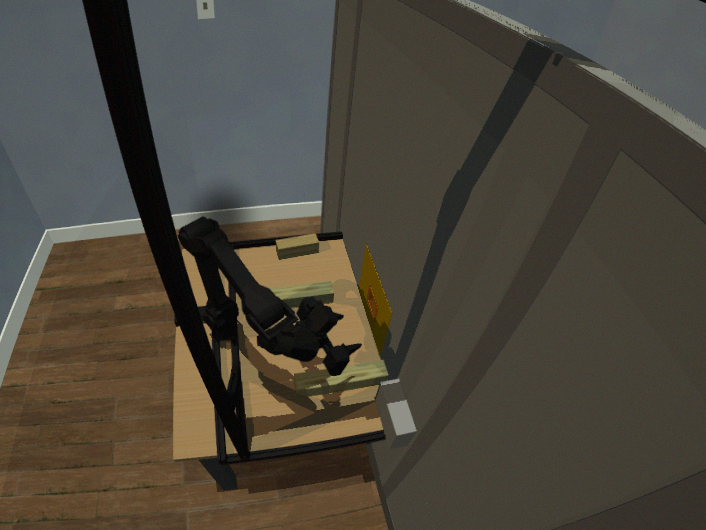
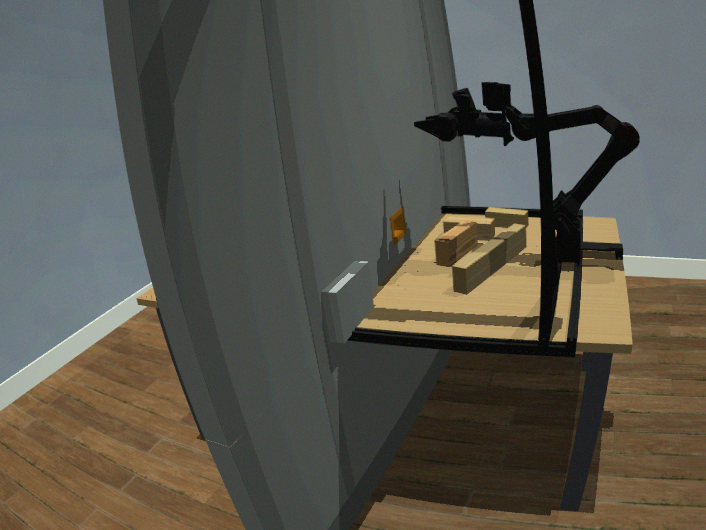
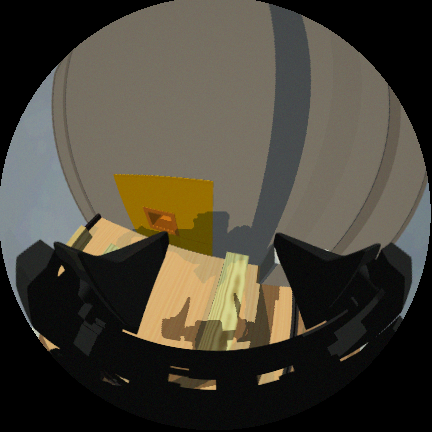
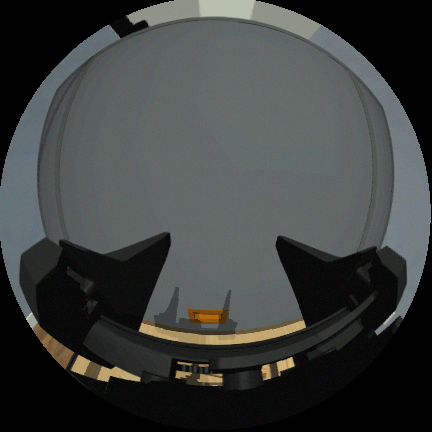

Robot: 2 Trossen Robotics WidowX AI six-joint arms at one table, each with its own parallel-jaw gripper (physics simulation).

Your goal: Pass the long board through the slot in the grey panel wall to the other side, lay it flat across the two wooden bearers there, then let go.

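Frame: origin at the left arm's base, x right, y ahead, z up, level; centimetres.
Seen in the pictures: left gripper, fingertip midpoint: (image 1: 351, 330) (image 3: 222, 238); right gripper, fingertip midpoint: (image 2: 420, 121) (image 4: 225, 240); left arm's base at its link origin: (image 1: 224, 331); right arm's base at its link origin: (image 2: 568, 257).
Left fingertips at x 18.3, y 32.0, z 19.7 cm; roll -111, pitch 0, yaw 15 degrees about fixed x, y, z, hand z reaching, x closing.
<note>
Offsets run from my left fingertips to a thing's middle. "spot": to the spot under its first point.
A long pale green board @(dx +2.3, dy -1.7, dz -19.2 cm) (image 1: 364, 373) (image 3: 235, 285) lies flat below my left gripper (image 1: 351, 330) (image 3: 222, 238), which is open and empty above it, near the grey panel wall (image 1: 410, 142) (image 2: 342, 142) (image 3: 175, 100) (image 4: 215, 150). The orange-framed slot @(spot: dx -16.7, dy +16.4, dz -15.3 cm) (image 2: 399, 235) (image 3: 160, 212) (image 4: 207, 311) is low in the wall, on a yellow plate @(spot: dx -22.9, dy +11.2, dz -4.5 cm) (image 1: 370, 268) (image 3: 165, 192) on the left arm's side. My right gripper (image 2: 419, 124) (image 4: 225, 240) is open and empty, high above the far table. There a reddish-brown piece @(dx -21.4, dy +29.8, dz -18.4 cm) (image 2: 456, 242) and a longer wooden piece @(dx -14.5, dy +40.6, dz -18.6 cm) (image 2: 479, 265) lie side by side; which are bearers is unclear.
Another pale green piece @(dx -28.0, dy -10.2, dz -19.2 cm) (image 1: 319, 290) and a short block @(dx -49.9, dy -6.0, dz -19.1 cm) (image 1: 297, 246) lie farther back on the left arm's table. Another block @(dx -45.3, dy +39.3, dz -19.4 cm) (image 2: 506, 215) lies at the back of the right arm's table. A light grey box (image 1: 402, 416) (image 2: 347, 299) juts from the wall's lower part.
</note>
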